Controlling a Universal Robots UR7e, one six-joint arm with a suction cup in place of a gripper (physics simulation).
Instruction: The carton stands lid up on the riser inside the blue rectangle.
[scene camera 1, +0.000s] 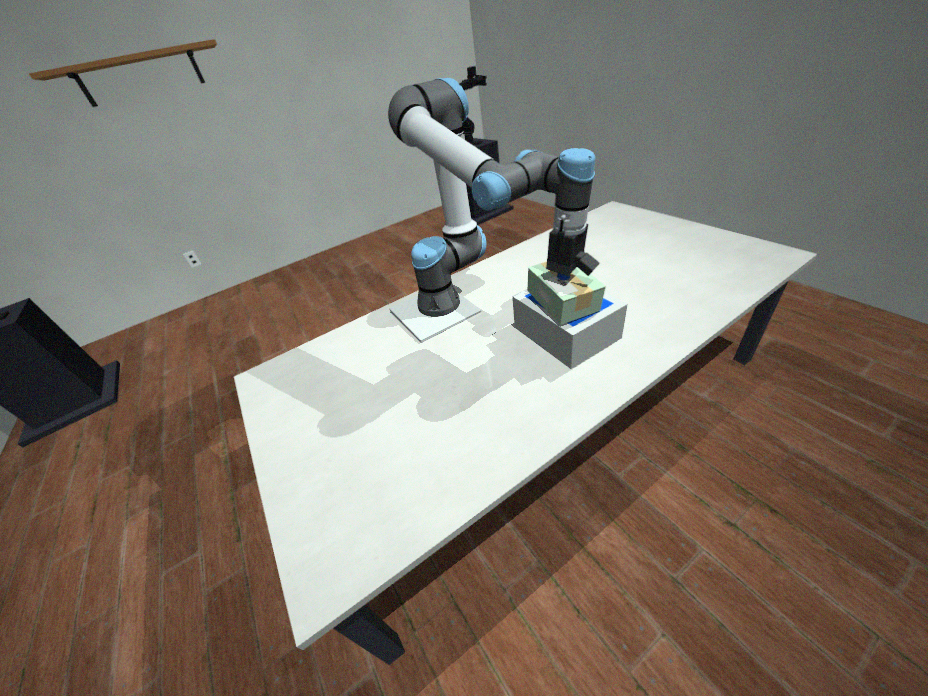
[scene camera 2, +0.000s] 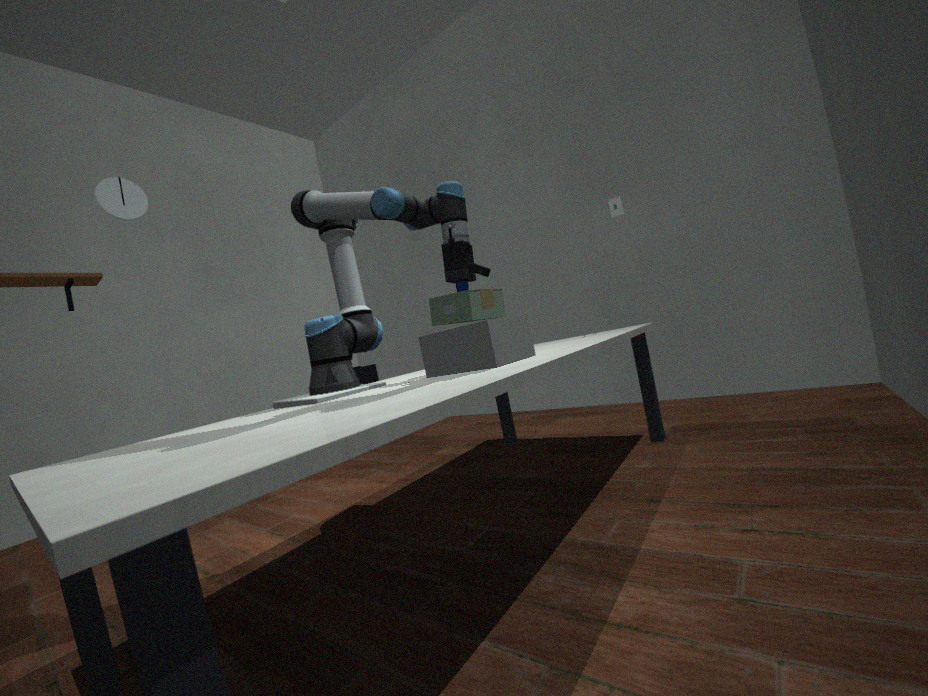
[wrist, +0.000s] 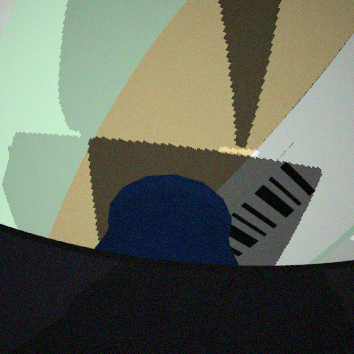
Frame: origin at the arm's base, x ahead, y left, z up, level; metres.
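Where they show: hand, tool point: (scene camera 1: 562, 280) (wrist: 172, 202); arm's base, link origin: (scene camera 1: 439, 304) (scene camera 2: 335, 390).
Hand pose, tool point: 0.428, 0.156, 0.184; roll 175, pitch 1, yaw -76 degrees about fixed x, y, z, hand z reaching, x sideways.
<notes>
Each offset is from my tool point to the top centre of the thing, as dx, dy, dz. "*": to the spot under its first point. Level surfaces: height alone.
The pale green carton @(+0.000, +0.005, +0.022) (scene camera 1: 564, 301) (scene camera 2: 464, 307) (wrist: 31, 88) stands lid up on the grey riser @(-0.008, +0.030, -0.079) (scene camera 1: 568, 340) (scene camera 2: 457, 352), with its tan tape strip and barcode label @(* +0.021, -0.022, +0.012) (wrist: 274, 200) facing up. It covers most of the blue rectangle @(* +0.085, +0.078, -0.079) (scene camera 1: 605, 304), whose edges show at the carton's right and left. My suction cup (scene camera 1: 558, 278) (scene camera 2: 461, 285) (wrist: 168, 218) presses straight down on the lid near its middle and holds the carton. From the low side view the carton's base looks level on the riser top.
The riser stands on the white table @(dz -0.199) (scene camera 1: 392, 449) (scene camera 2: 323, 421), right of the arm's base plate (scene camera 1: 427, 326). The table's far edge lies beyond the riser. A wooden shelf (scene camera 1: 165, 51) hangs on the back wall.
</notes>
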